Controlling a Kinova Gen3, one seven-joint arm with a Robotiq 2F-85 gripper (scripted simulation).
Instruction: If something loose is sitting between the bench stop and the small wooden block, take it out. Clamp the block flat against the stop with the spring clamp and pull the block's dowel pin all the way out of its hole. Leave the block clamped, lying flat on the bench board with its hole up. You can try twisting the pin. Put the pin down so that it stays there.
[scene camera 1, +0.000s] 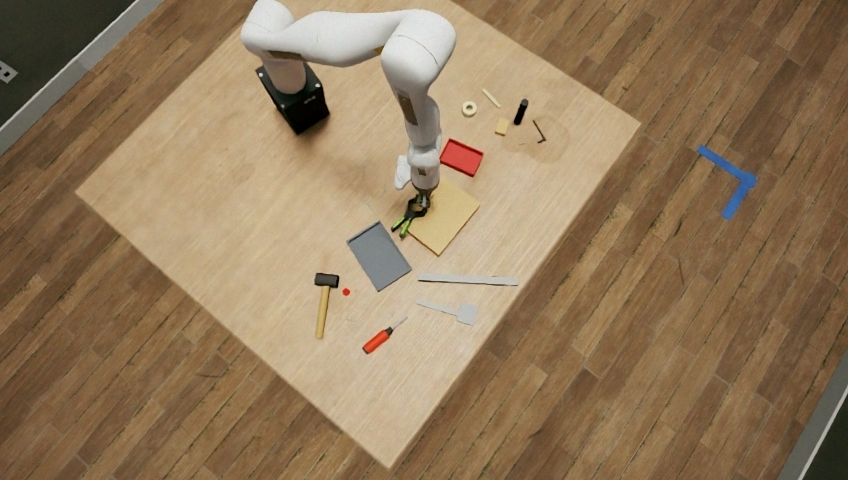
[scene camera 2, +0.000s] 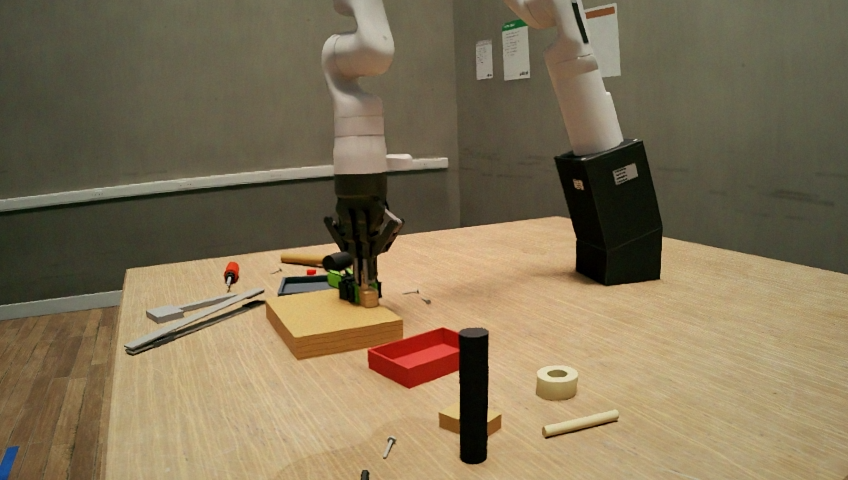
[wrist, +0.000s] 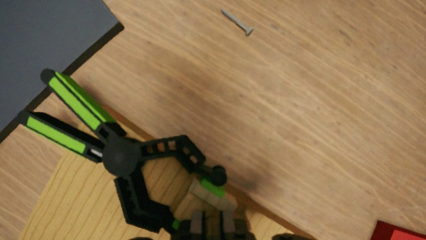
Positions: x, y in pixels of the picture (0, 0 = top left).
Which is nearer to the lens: the hammer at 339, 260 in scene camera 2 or the tape roll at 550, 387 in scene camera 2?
The tape roll.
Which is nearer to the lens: the hammer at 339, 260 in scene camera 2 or the dowel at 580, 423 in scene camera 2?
The dowel.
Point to a red tray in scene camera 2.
441, 345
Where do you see a hammer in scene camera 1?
At 326, 281
